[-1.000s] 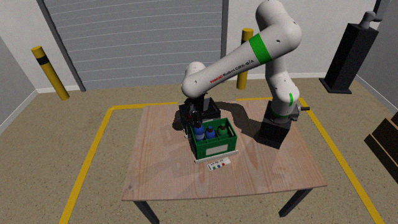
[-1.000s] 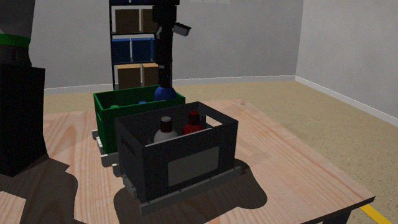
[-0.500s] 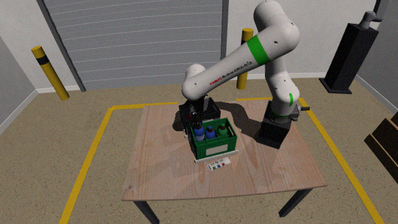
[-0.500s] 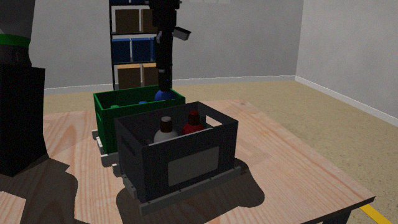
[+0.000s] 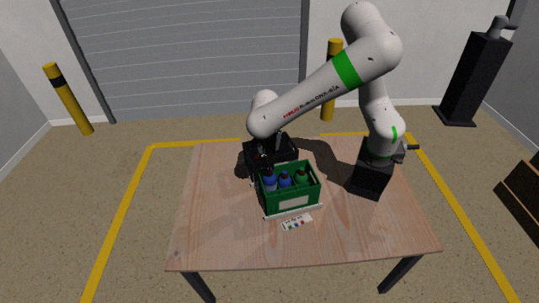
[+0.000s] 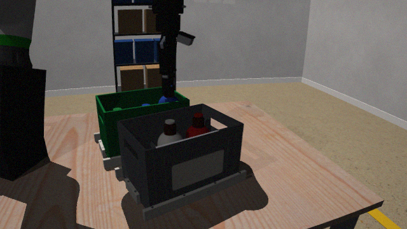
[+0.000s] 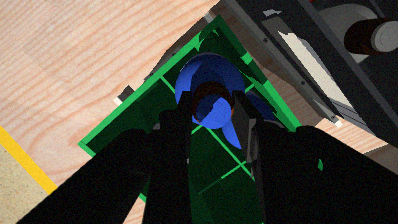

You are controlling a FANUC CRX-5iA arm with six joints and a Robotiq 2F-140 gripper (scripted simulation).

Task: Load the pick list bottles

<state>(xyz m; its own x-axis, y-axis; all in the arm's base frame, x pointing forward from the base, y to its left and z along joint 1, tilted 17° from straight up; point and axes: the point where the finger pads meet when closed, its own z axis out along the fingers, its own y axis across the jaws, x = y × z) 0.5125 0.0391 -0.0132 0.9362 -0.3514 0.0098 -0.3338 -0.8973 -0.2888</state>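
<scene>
Now: the red-label bottle 8 cm ahead of my hand, 13 cm to the right of it and 14 cm below it. From my hand the other things lie so: blue-label bottle 8 cm below; white-label bottle 17 cm to the right, 14 cm below; green crate 9 cm behind, 1 cm to the left, 14 cm below.
</scene>
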